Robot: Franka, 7 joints.
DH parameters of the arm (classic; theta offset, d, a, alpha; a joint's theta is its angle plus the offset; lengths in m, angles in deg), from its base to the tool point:
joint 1: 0 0.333 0 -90
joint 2: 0 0 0 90
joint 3: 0 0.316 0.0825 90
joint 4: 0 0 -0.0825 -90
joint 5: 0 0.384 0 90
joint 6: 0 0 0.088 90
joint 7: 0 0.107 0 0
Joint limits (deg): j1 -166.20..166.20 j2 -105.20..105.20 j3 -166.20..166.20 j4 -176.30..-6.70 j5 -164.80..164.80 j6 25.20..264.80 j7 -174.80..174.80
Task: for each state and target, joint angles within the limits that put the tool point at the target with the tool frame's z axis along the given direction. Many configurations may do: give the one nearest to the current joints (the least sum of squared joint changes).
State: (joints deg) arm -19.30 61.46 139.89 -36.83 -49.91 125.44 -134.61
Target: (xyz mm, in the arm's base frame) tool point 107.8 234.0 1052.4 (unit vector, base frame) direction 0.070 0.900 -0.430
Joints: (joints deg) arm -25.18 30.76 155.50 -51.36 -48.23 88.83 -134.61
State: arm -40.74 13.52 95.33 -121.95 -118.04 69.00 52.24
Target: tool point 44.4 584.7 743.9 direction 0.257 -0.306 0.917
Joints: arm -34.02 -24.44 110.56 -89.93 -136.40 69.02 52.24
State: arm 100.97 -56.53 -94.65 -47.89 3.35 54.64 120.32
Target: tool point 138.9 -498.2 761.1 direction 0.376 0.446 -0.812
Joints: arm 57.10 -37.84 -90.09 -44.30 -3.13 48.57 120.32
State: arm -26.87 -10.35 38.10 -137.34 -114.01 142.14 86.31
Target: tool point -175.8 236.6 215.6 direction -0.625 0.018 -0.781
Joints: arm 23.59 38.20 67.33 -163.80 -105.27 184.00 86.31
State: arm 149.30 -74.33 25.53 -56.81 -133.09 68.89 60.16
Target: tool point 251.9 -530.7 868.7 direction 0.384 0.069 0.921
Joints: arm 159.02 -68.19 54.85 -70.70 -126.64 117.18 60.16
